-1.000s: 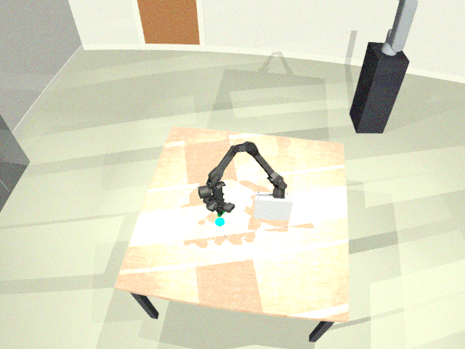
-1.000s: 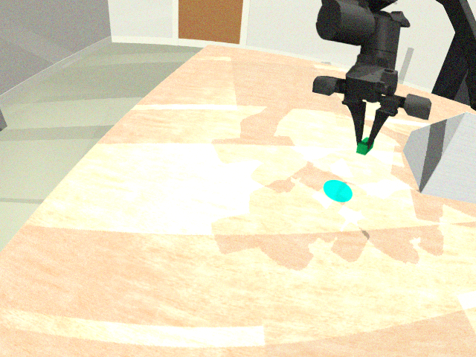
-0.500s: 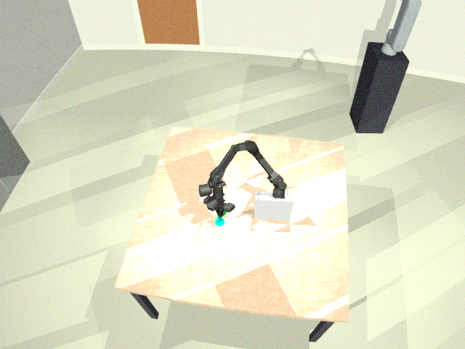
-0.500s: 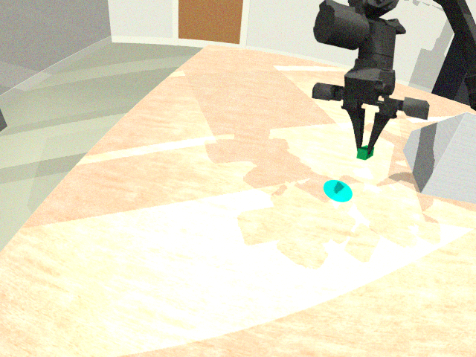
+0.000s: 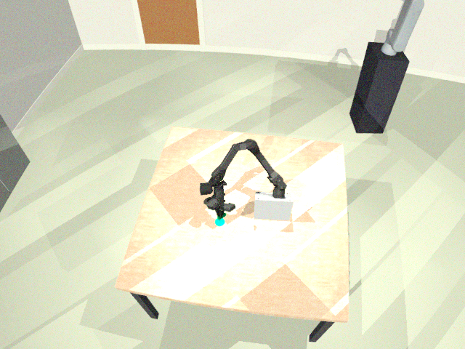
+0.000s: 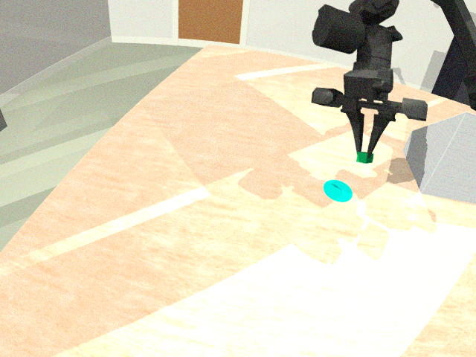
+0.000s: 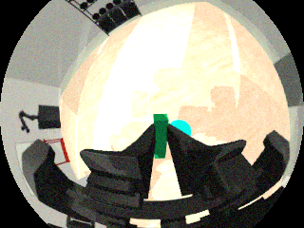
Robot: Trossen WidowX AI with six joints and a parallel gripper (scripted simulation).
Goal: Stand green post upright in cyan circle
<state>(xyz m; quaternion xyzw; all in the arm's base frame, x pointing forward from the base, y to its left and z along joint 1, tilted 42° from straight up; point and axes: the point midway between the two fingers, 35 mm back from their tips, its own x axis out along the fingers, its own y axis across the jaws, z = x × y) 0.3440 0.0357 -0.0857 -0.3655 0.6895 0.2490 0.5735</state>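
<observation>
My gripper tip is now 110 mm above the cyan circle, 30 mm to the left of it and 10 mm short of it. Round my gripper tip: green post 10 mm to the right, 10 mm below, 10 mm behind.
</observation>
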